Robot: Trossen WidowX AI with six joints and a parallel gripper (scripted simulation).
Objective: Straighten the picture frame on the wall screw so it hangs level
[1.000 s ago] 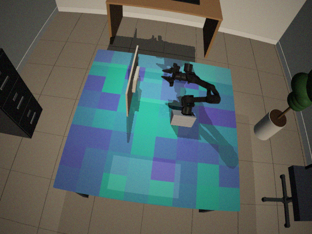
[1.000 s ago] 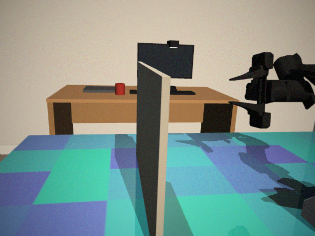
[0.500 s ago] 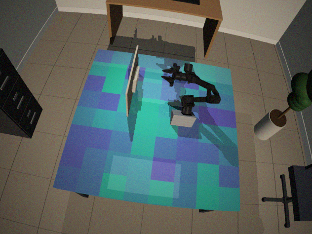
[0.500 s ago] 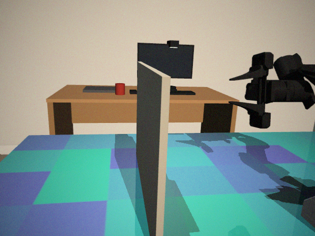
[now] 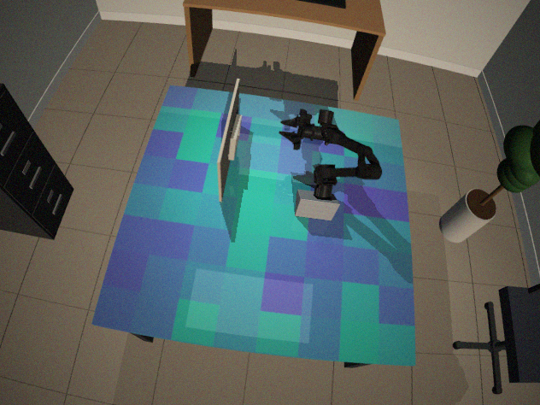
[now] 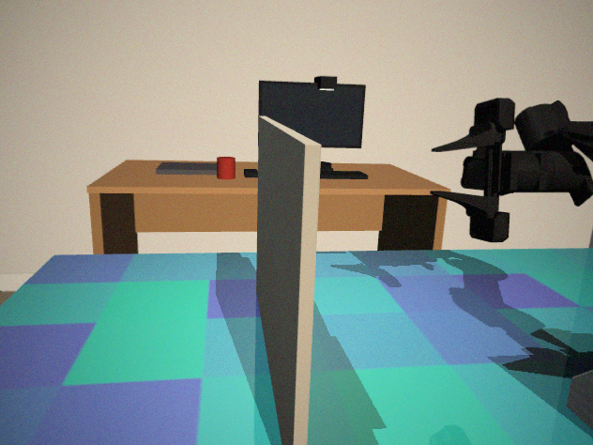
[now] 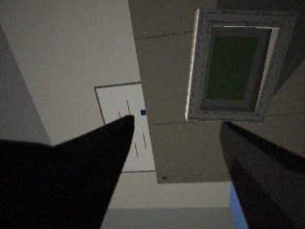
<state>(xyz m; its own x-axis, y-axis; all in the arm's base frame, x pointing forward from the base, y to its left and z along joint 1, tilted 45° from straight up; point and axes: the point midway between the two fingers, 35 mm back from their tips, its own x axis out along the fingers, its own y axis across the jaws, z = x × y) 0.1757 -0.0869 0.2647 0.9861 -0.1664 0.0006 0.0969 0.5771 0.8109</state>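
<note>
Right now my gripper tip is 190 mm short of the picture frame, 10 mm to the left of it and 90 mm above it. Also, from my gripper tip: wall panel (210 mm ahead, 100 mm below).
</note>
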